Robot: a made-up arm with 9 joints. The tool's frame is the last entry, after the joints.
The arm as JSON. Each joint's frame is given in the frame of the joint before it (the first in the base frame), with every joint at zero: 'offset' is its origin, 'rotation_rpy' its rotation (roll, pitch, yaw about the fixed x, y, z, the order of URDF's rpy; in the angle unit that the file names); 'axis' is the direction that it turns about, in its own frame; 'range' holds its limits. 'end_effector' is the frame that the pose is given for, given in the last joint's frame.
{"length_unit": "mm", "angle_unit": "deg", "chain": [
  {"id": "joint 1", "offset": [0.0, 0.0, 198.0], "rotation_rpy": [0.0, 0.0, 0.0], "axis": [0.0, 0.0, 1.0], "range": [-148.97, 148.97]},
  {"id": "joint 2", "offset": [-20.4, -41.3, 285.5], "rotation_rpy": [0.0, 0.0, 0.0], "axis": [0.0, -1.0, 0.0], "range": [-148.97, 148.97]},
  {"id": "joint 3", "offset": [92.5, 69.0, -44.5], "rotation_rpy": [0.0, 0.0, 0.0], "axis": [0.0, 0.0, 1.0], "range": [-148.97, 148.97]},
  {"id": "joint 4", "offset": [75.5, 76.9, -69.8], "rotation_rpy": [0.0, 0.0, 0.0], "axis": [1.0, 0.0, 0.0], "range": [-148.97, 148.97]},
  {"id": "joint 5", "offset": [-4.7, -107.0, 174.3], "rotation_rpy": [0.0, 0.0, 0.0], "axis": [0.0, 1.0, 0.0], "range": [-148.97, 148.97]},
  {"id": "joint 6", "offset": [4.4, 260.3, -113.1], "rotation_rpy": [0.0, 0.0, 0.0], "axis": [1.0, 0.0, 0.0], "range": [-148.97, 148.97]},
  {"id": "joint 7", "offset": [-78.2, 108.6, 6.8], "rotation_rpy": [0.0, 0.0, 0.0], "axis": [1.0, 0.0, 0.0], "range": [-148.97, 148.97]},
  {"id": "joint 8", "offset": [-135.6, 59.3, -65.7], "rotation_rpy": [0.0, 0.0, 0.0], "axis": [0.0, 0.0, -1.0], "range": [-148.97, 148.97]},
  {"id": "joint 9", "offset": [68.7, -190.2, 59.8], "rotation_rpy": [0.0, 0.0, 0.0], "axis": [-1.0, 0.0, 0.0], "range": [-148.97, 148.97]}
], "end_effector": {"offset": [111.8, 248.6, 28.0], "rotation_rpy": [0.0, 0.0, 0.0]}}
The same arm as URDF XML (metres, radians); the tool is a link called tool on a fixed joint. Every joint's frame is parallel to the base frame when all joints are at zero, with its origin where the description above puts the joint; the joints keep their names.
<robot name="arm">
<link name="base_link"/>
<link name="link1"/>
<link name="link2"/>
<link name="link3"/>
<link name="link4"/>
<link name="link5"/>
<link name="link6"/>
<link name="link7"/>
<link name="link8"/>
<link name="link9"/>
<link name="tool"/>
<joint name="joint 1" type="revolute"><parent link="base_link"/><child link="link1"/><origin xyz="0 0 0.198" rpy="0 0 0"/><axis xyz="0 0 1"/><limit lower="-2.6" upper="2.6"/></joint>
<joint name="joint 2" type="revolute"><parent link="link1"/><child link="link2"/><origin xyz="-0.0204 -0.0413 0.2855" rpy="0 0 0"/><axis xyz="0 -1 0"/><limit lower="-2.6" upper="2.6"/></joint>
<joint name="joint 3" type="revolute"><parent link="link2"/><child link="link3"/><origin xyz="0.0925 0.069 -0.0445" rpy="0 0 0"/><axis xyz="0 0 1"/><limit lower="-2.6" upper="2.6"/></joint>
<joint name="joint 4" type="revolute"><parent link="link3"/><child link="link4"/><origin xyz="0.0755 0.0769 -0.0698" rpy="0 0 0"/><axis xyz="1 0 0"/><limit lower="-2.6" upper="2.6"/></joint>
<joint name="joint 5" type="revolute"><parent link="link4"/><child link="link5"/><origin xyz="-0.0047 -0.107 0.1743" rpy="0 0 0"/><axis xyz="0 1 0"/><limit lower="-2.6" upper="2.6"/></joint>
<joint name="joint 6" type="revolute"><parent link="link5"/><child link="link6"/><origin xyz="0.0044 0.2603 -0.1131" rpy="0 0 0"/><axis xyz="1 0 0"/><limit lower="-2.6" upper="2.6"/></joint>
<joint name="joint 7" type="revolute"><parent link="link6"/><child link="link7"/><origin xyz="-0.0782 0.1086 0.0068" rpy="0 0 0"/><axis xyz="1 0 0"/><limit lower="-2.6" upper="2.6"/></joint>
<joint name="joint 8" type="revolute"><parent link="link7"/><child link="link8"/><origin xyz="-0.1356 0.0593 -0.0657" rpy="0 0 0"/><axis xyz="0 0 -1"/><limit lower="-2.6" upper="2.6"/></joint>
<joint name="joint 9" type="revolute"><parent link="link8"/><child link="link9"/><origin xyz="0.0687 -0.1902 0.0598" rpy="0 0 0"/><axis xyz="-1 0 0"/><limit lower="-2.6" upper="2.6"/></joint>
<joint name="tool_fixed" type="fixed"><parent link="link9"/><child link="tool"/><origin xyz="0.1118 0.2486 0.028" rpy="0 0 0"/></joint>
</robot>

